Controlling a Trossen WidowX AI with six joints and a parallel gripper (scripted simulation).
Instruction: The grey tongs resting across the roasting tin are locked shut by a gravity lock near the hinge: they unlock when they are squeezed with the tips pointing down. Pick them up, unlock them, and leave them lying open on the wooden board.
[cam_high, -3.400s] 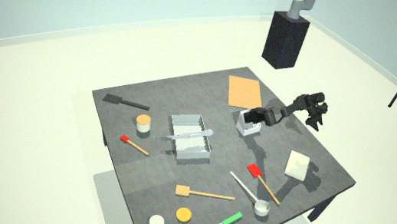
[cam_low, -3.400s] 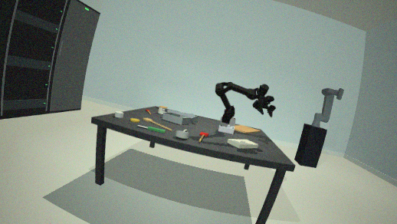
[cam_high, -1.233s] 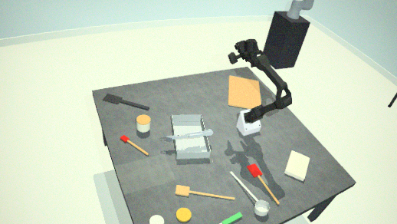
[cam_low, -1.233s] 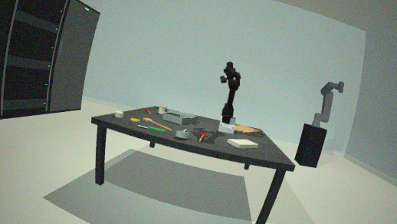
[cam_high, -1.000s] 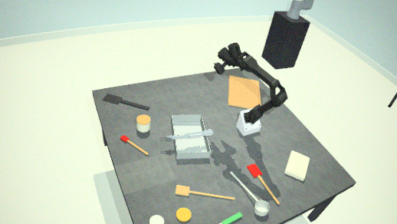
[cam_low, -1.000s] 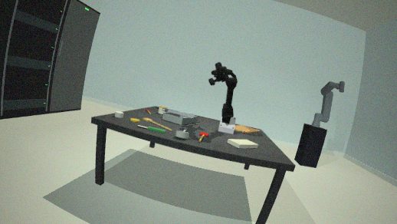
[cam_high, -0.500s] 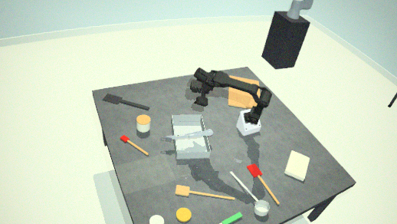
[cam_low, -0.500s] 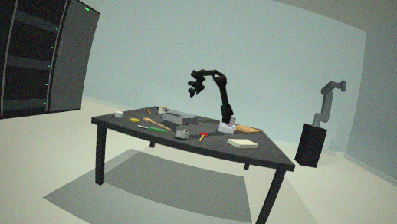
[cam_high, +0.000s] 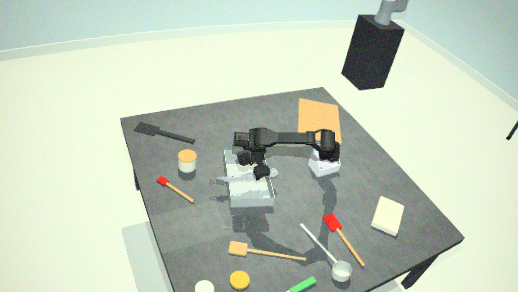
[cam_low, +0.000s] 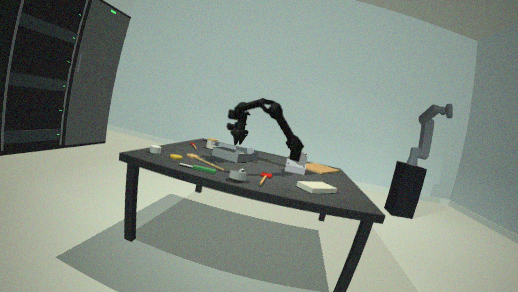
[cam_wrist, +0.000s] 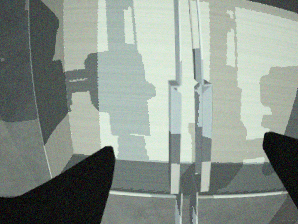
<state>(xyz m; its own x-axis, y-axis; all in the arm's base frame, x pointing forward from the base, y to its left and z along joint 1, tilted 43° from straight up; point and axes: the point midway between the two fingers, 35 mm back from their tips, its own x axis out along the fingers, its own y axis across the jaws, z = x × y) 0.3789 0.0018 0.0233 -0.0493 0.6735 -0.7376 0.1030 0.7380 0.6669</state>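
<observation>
My gripper tip is 10 mm short of the grey roasting tin, 40 mm to the left of it and 60 mm above it. The rest, counted from my gripper tip: yellow disc: 230 mm ahead, 420 mm to the left, 80 mm below; yellow lock piece: 90 mm ahead, 20 mm to the right, 20 mm below; cork-lidded jar: 240 mm ahead, 200 mm to the right, 60 mm below.
</observation>
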